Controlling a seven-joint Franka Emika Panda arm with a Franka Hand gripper.
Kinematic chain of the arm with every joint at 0, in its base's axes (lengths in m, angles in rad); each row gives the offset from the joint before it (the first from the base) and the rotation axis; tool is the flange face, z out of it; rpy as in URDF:
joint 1: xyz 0 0 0.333 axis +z
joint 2: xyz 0 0 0 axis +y
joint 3: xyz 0 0 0.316 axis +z
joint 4: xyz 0.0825 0 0 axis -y
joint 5: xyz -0.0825 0 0.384 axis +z
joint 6: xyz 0 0 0 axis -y
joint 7: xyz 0.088 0 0 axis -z
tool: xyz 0 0 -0.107 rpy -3.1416 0 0
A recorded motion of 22 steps. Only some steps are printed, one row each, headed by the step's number.
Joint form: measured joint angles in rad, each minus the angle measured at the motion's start. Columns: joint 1, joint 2, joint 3, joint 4, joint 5, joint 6, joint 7.
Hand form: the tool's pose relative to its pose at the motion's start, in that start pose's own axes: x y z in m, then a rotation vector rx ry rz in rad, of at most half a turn. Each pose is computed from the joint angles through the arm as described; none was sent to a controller.
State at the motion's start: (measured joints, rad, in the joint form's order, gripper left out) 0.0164 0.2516 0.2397 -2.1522 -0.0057 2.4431 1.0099
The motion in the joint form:
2: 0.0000 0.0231 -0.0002 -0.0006 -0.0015 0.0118 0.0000
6: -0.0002 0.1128 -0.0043 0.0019 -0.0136 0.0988 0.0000
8: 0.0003 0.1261 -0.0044 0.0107 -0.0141 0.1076 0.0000
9: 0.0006 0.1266 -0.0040 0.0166 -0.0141 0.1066 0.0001
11: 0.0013 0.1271 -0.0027 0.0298 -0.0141 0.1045 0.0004
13: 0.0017 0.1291 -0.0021 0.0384 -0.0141 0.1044 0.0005
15: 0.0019 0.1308 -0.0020 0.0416 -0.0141 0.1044 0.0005
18: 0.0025 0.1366 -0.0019 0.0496 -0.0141 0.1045 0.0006
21: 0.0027 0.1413 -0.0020 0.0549 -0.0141 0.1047 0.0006
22: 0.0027 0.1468 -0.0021 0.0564 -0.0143 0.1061 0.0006
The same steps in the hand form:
2: 0.0001 0.0008 0.0119 -0.0072 -0.0096 0.0005
6: 0.0040 0.0016 0.0530 0.0013 -0.0186 0.0015
8: 0.0055 -0.0007 0.0564 0.0066 -0.0183 0.0019
9: 0.0063 -0.0026 0.0546 0.0105 -0.0161 0.0015
11: 0.0080 -0.0071 0.0501 0.0197 -0.0109 0.0002
13: 0.0093 -0.0098 0.0480 0.0255 -0.0079 -0.0003
15: 0.0097 -0.0107 0.0478 0.0271 -0.0074 -0.0004
18: 0.0108 -0.0128 0.0481 0.0298 -0.0072 -0.0004
21: 0.0116 -0.0140 0.0487 0.0311 -0.0075 0.0000
22: 0.0118 -0.0140 0.0512 0.0296 -0.0097 0.0004

